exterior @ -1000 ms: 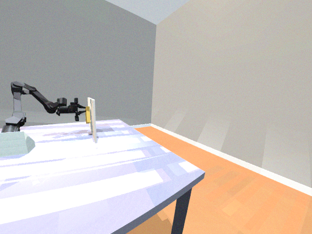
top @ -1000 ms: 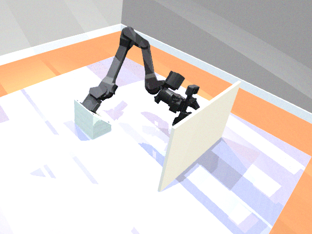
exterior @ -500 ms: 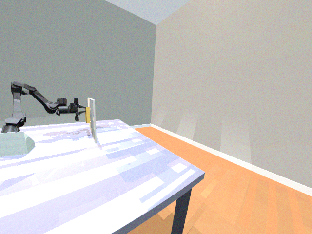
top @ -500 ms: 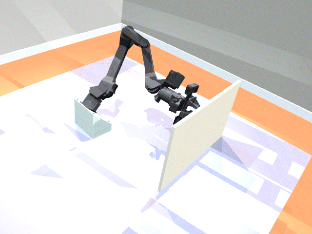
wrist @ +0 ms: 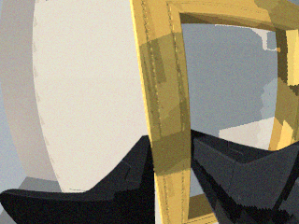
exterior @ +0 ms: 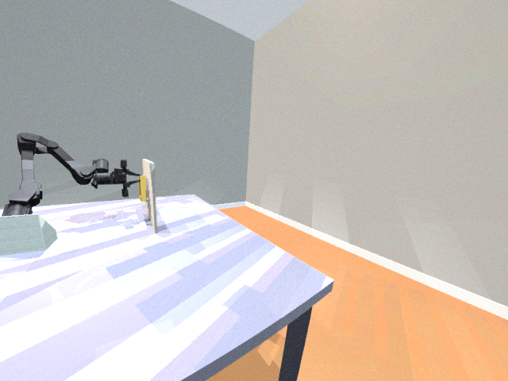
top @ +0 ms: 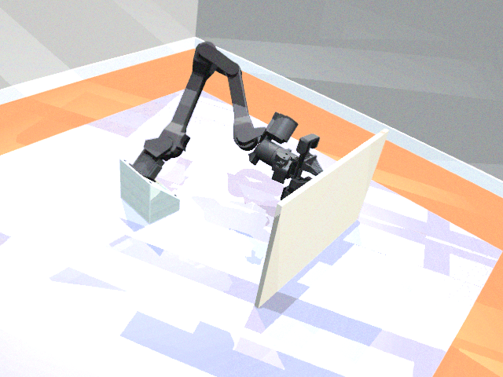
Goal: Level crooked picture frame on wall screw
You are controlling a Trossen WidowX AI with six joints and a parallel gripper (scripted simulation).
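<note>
Right now the picture frame is 5 cm below my gripper tip and 1 cm to the right of it. The rest, counted from my gripper tip: cream wall panel: 6 cm below, 2 cm to the right, 2 cm ahead.
</note>
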